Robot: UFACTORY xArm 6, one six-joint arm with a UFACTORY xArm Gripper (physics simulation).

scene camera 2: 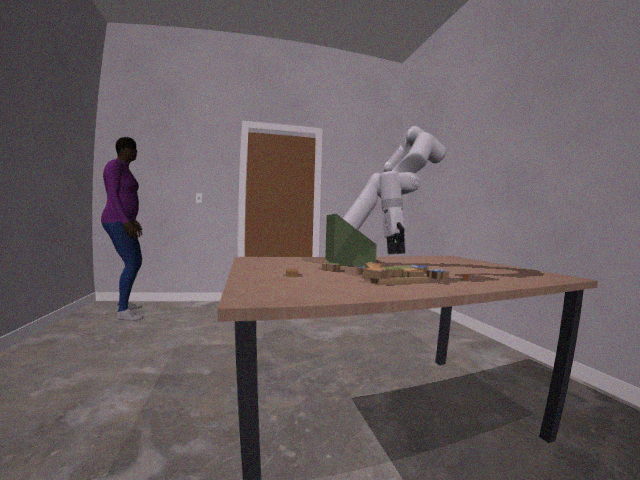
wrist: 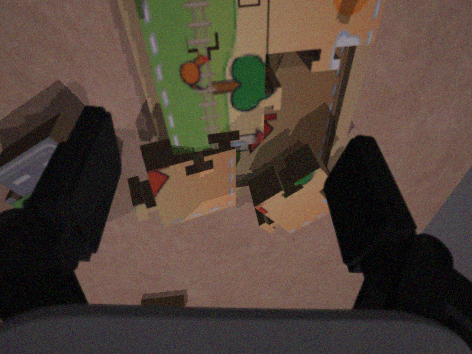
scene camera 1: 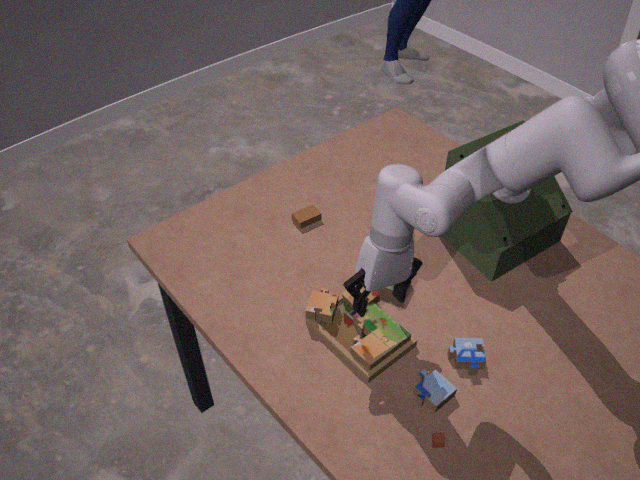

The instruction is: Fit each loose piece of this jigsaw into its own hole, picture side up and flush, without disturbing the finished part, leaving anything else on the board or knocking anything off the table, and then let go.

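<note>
My gripper [scene camera 1: 380, 305] [scene camera 2: 395, 251] [wrist: 231, 149] is open and empty above the board's far end. The wooden board [scene camera 1: 338, 348] [wrist: 357, 75] holds the finished green and tan part [scene camera 1: 391, 326] [wrist: 187, 120], with an open hollow beside it. A tan piece with a red patch [scene camera 1: 370, 297] [wrist: 205, 187] and a tan piece with a green patch [scene camera 1: 321, 301] [wrist: 302, 205] sit picture side up at that end, askew; their support is unclear. A grey road piece [wrist: 27, 170] lies beside the left finger. A blue car piece [scene camera 1: 469, 352] and a light blue piece [scene camera 1: 438, 387] lie apart on the table.
A brown block [scene camera 1: 307, 217] [scene camera 2: 292, 272] [wrist: 164, 299] stands on the table [scene camera 1: 232, 258] [scene camera 2: 289, 294]. A small red-brown block [scene camera 1: 438, 439] lies near the light blue piece. The green robot base [scene camera 1: 516, 222] [scene camera 2: 346, 248] stands behind the arm. A person [scene camera 1: 400, 31] [scene camera 2: 121, 196] stands beyond the table.
</note>
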